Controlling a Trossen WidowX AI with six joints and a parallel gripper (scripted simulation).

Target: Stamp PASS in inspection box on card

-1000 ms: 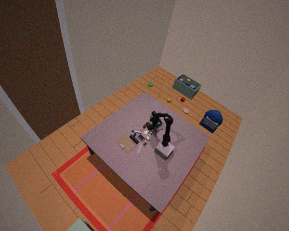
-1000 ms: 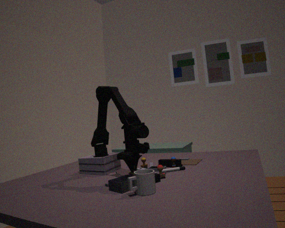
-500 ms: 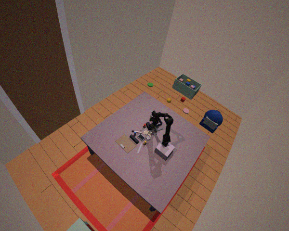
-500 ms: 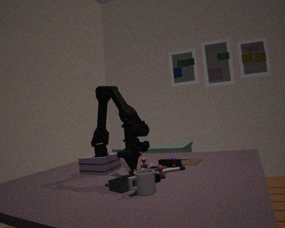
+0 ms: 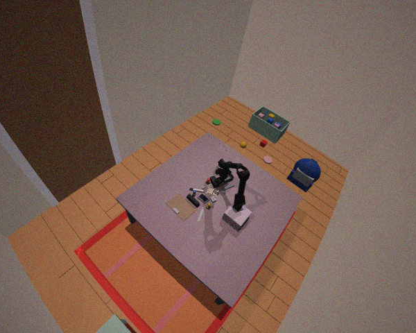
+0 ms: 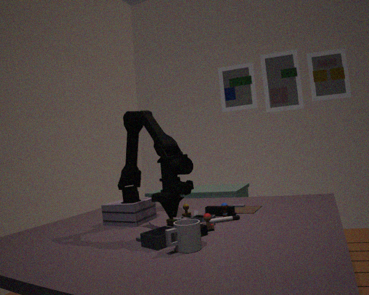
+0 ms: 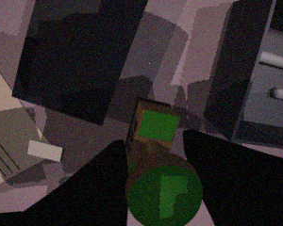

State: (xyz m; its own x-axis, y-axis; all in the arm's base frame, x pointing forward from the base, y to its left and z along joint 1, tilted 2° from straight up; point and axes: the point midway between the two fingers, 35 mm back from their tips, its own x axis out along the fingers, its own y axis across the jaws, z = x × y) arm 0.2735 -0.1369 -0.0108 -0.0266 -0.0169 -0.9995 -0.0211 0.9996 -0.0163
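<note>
My gripper tip is now 23 cm to the right of the dark ink pad, 6 cm above it and 2 cm short of it. Also, from my gripper tip: red-knobbed stamp (11 cm ahead, 7 cm to the left, 4 cm below); green-knobbed PASS stamp (1 cm below, 1 cm behind); card (12 cm to the left, 7 cm below, 1 cm ahead).
</note>
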